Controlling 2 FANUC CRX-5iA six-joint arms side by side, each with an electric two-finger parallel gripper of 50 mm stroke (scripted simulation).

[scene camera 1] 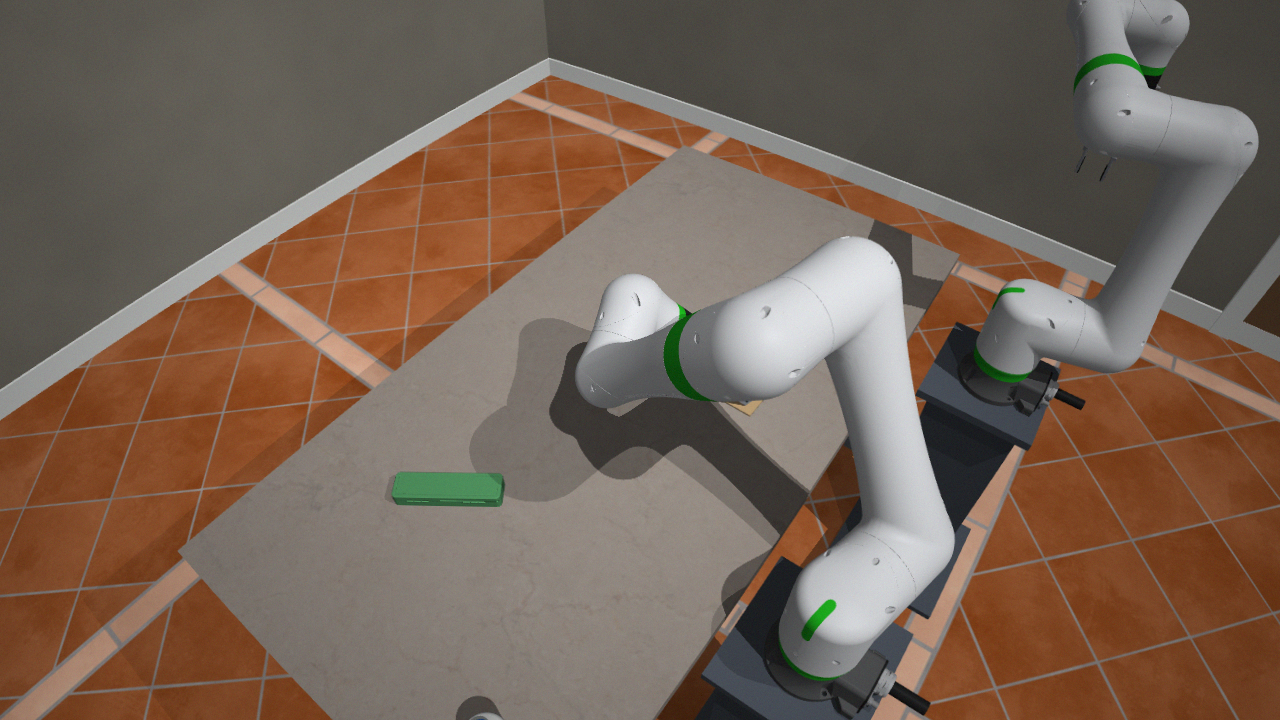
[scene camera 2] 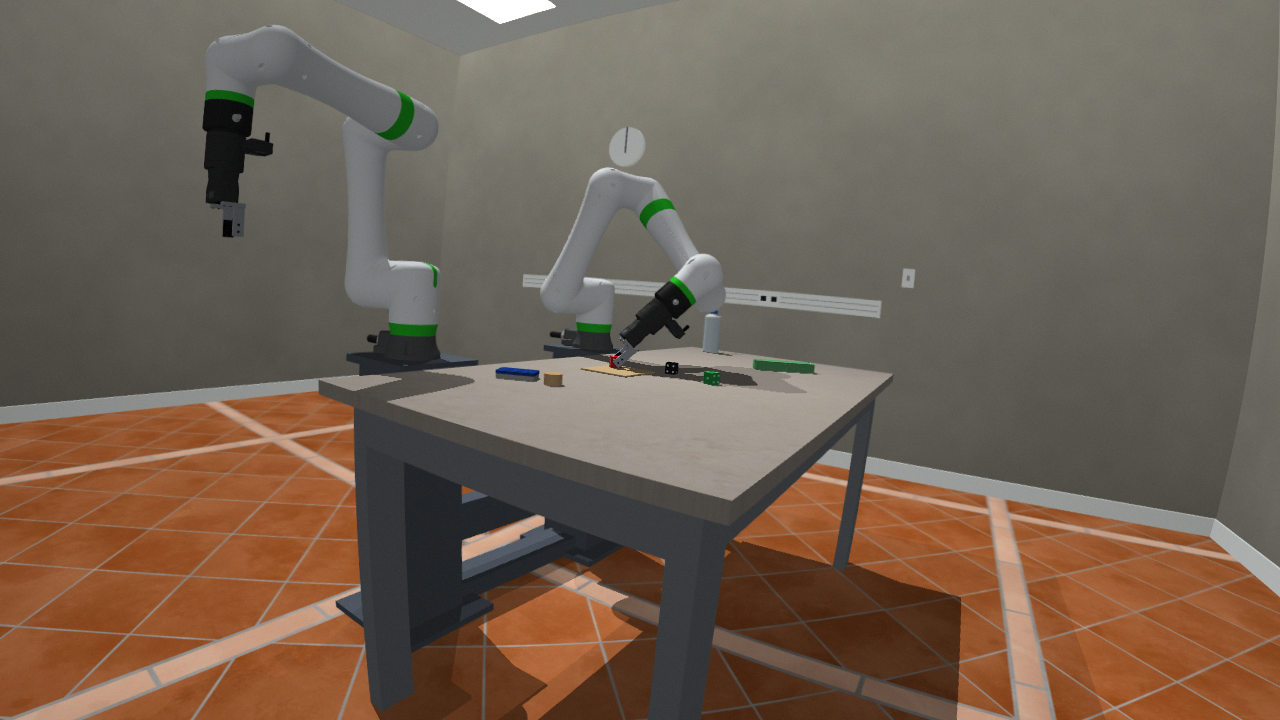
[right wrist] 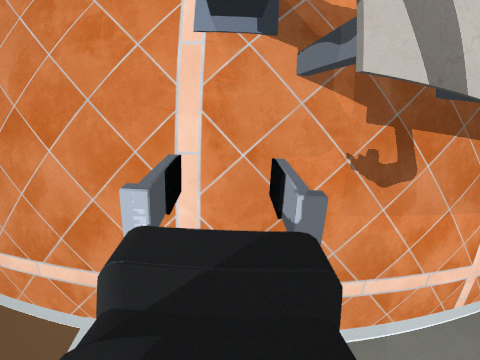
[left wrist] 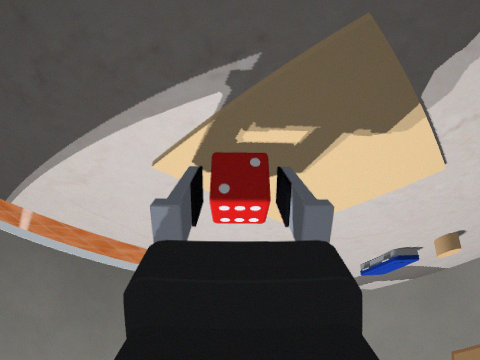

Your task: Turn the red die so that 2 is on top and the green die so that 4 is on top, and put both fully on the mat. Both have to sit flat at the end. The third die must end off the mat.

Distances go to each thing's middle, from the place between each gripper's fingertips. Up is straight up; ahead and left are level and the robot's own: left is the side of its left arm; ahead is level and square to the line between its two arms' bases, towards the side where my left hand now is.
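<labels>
My left gripper [scene camera 2: 613, 363] is 1 cm above the red die [left wrist: 240, 186], 1 cm past it and 1 cm to the left of it; going by their middles, of the things named here the red die is the nearest to my left gripper. Counted from my left hand, the tan mat [left wrist: 343, 115] is 2 cm below, 3 cm ahead and 4 cm to the right, and the green box [scene camera 1: 410, 488] is 1 cm below, 27 cm ahead and 53 cm to the left.
My right gripper [scene camera 2: 232, 236] is 29 cm above the tan mat, 83 cm to the right of it and 39 cm short of it. The red die is 27 cm below my right hand, 35 cm ahead of it and 86 cm to the left of it.
</labels>
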